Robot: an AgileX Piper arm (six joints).
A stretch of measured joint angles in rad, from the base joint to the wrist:
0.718, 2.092, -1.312, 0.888, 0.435, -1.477
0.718, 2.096, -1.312, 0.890, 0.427, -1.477
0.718, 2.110, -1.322, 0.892, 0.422, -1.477
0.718, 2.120, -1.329, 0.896, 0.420, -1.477
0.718, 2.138, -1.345, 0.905, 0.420, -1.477
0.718, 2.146, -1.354, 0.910, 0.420, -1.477
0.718, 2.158, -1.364, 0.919, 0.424, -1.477
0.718, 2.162, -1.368, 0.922, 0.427, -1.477
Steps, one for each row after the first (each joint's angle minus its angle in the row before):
0.000, 0.004, 0.000, 0.002, -0.008, 0.000
0.000, 0.014, -0.010, 0.002, -0.005, 0.000
0.000, 0.010, -0.007, 0.004, -0.002, 0.000
0.000, 0.018, -0.016, 0.009, 0.000, 0.000
0.000, 0.008, -0.009, 0.005, 0.000, 0.000
0.000, 0.012, -0.010, 0.009, 0.004, 0.000
0.000, 0.004, -0.004, 0.003, 0.003, 0.000

